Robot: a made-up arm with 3 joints.
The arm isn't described. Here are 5 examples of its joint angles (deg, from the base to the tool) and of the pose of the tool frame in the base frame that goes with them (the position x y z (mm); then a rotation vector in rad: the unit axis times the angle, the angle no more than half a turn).
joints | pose
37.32 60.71 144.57 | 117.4 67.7 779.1 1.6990 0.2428 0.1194
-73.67 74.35 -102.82 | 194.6 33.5 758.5 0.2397 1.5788 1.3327
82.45 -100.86 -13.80 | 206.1 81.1 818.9 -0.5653 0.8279 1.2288
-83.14 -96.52 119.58 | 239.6 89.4 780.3 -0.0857 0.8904 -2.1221
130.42 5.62 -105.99 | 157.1 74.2 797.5 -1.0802 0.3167 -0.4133
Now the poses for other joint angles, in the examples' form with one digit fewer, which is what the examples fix.
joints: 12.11 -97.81 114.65
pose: 243 84 765 0.000 2.629 -0.889
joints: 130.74 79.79 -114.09
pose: 167 96 796 -1.932 1.141 -0.978
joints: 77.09 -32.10 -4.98
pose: 186 80 830 -0.465 1.020 -0.062
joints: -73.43 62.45 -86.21
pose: 196 36 748 0.574 1.813 1.312
